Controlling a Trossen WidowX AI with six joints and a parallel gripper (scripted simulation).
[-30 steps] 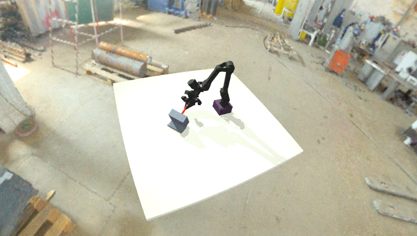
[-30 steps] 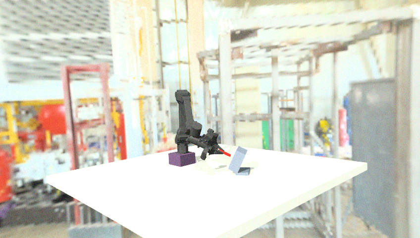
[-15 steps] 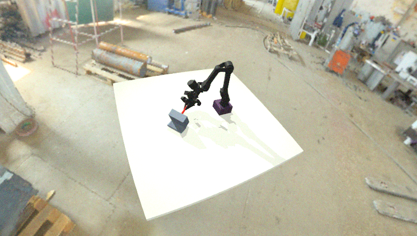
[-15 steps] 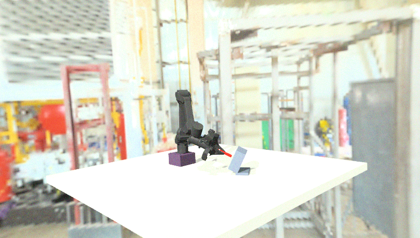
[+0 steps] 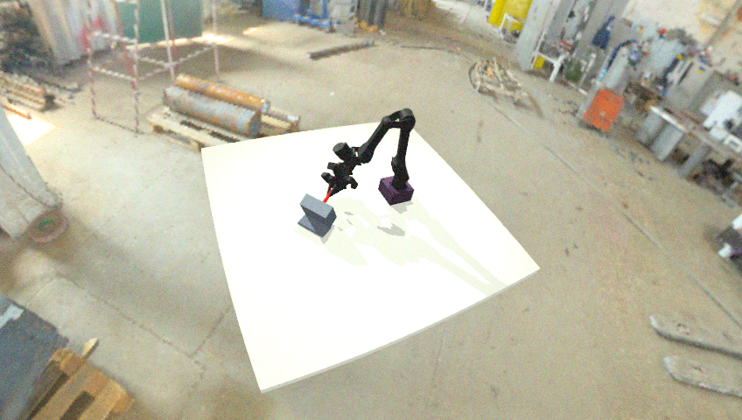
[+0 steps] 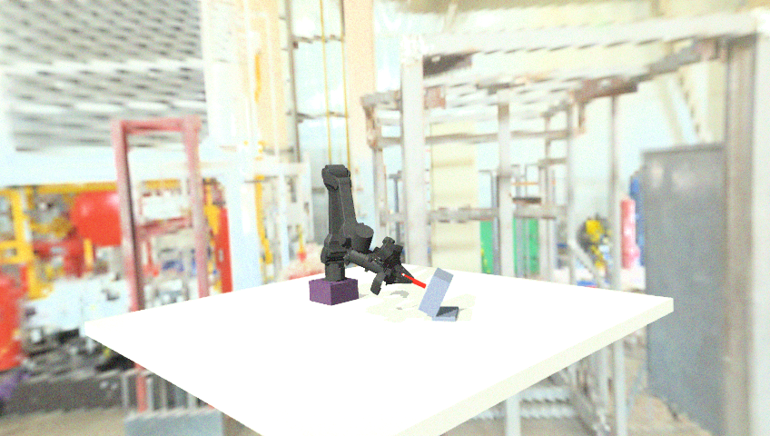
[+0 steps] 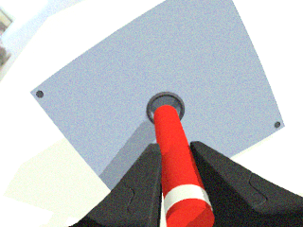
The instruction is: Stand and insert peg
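Right now my gripper tip is 60 mm short of the grey sloped panel, 30 mm to the right of it and 30 mm above it. From my gripper tip the other things lie so: red peg: 10 mm behind, 10 mm to the right, 10 mm above; then grey foot plate: 90 mm ahead, 40 mm to the left, 100 mm below.
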